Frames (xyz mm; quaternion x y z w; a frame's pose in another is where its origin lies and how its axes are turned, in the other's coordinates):
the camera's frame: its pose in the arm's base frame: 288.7 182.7 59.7 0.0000 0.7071 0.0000 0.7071
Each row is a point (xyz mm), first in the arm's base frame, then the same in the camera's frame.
Working: the arm's base frame: its pose in the camera's frame: 59.7 -182.7 -288.7 0.0000 -0.7071 0.0000 0.7071

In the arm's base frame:
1: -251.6 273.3 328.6
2: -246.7 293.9 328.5
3: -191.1 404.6 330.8
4: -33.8 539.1 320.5
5: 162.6 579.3 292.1
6: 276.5 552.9 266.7
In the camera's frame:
1: -268.9 90.6 -540.3
2: -268.8 111.2 -535.4
3: -271.1 221.9 -479.8
4: -260.8 356.4 -322.5
5: -232.4 396.6 -126.1
6: -207.0 370.2 -12.2

